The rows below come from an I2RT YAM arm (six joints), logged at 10 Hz.
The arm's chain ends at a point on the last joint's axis. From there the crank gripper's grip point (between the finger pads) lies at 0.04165 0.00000 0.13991 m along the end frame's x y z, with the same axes.
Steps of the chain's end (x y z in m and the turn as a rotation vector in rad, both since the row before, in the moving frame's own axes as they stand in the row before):
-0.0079 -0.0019 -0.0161 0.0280 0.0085 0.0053
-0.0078 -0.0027 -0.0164 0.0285 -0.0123 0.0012
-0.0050 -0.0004 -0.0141 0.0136 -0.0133 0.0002
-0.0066 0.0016 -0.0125 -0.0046 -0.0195 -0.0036
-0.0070 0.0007 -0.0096 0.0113 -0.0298 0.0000
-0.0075 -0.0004 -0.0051 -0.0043 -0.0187 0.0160
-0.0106 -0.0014 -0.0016 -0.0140 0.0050 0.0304
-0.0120 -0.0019 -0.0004 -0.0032 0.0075 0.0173
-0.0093 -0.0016 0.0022 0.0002 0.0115 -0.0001
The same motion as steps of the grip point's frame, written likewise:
-0.0067 -0.0056 -0.0165 0.0280 0.0085 0.0053
-0.0095 -0.0066 -0.0160 0.0285 -0.0123 0.0012
-0.0069 -0.0023 -0.0136 0.0136 -0.0133 0.0002
-0.0093 0.0021 -0.0117 -0.0046 -0.0195 -0.0036
-0.0112 -0.0009 -0.0084 0.0113 -0.0298 0.0000
-0.0101 0.0008 -0.0043 -0.0043 -0.0187 0.0160
-0.0100 0.0018 -0.0018 -0.0140 0.0050 0.0304
-0.0110 -0.0007 -0.0007 -0.0032 0.0075 0.0173
-0.0077 -0.0016 0.0017 0.0002 0.0115 -0.0001

